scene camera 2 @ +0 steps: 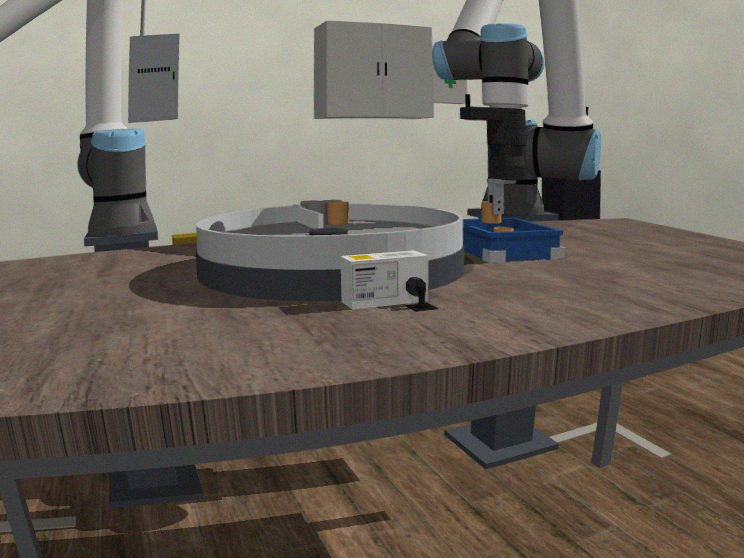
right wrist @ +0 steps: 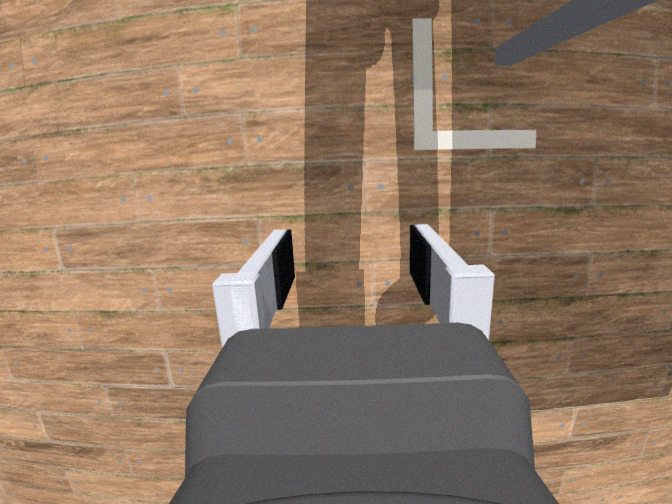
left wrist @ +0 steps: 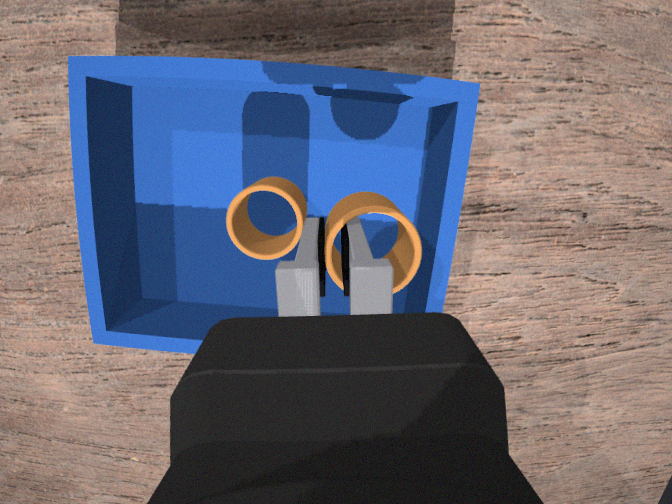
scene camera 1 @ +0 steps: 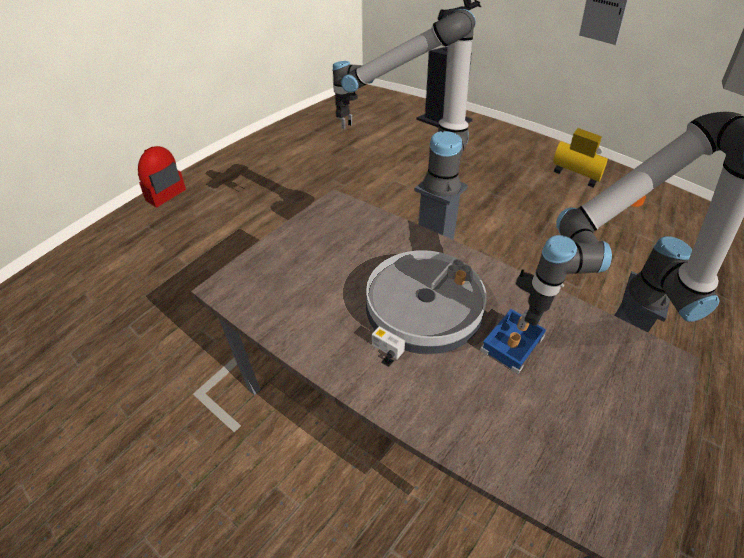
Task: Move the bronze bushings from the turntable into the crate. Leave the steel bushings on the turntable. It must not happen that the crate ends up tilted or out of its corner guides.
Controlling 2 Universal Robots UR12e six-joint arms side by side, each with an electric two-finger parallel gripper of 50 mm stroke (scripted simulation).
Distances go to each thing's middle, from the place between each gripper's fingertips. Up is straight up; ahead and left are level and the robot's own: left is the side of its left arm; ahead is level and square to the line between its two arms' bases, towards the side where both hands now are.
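Scene:
Blue crate (scene camera 2: pixel 524 243): 60 mm below my left hand (scene camera 2: pixel 495 213) and 30 mm ahead of it. The turntable (scene camera 1: pixel 401 294) sits 100 mm ahead of my left hand, 330 mm to the right of it and 30 mm below it.
Counted from my right hand, the turntable is 63 cm ahead, 103 cm to the left and 13 cm below; the blue crate is 57 cm ahead, 137 cm to the left and 15 cm below.

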